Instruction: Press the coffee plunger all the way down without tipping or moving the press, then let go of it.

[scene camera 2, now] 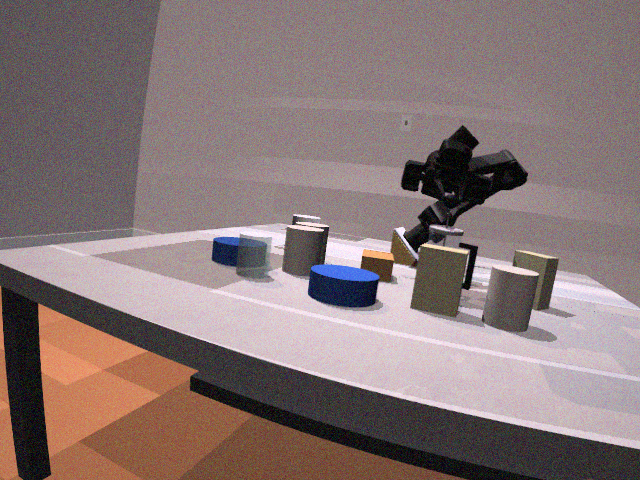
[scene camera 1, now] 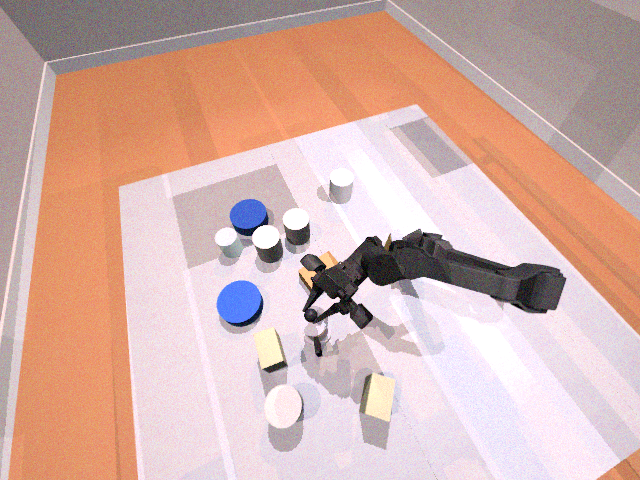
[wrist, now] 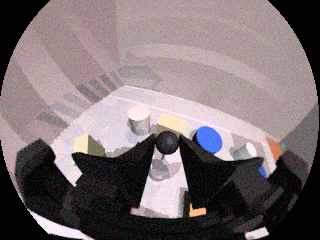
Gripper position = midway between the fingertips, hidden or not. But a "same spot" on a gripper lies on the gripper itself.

Scene:
My gripper shows in scene camera 2, in scene camera 1 (308, 317) and in the wrist view. A coffee press shows in scene camera 2, in scene camera 1 and in the wrist view (166, 162). One and the same spot on my gripper: (scene camera 2: 432, 186) is (wrist: 208, 200). The same spot on the coffee press: (scene camera 1: 317, 334) is (scene camera 2: 463, 232).

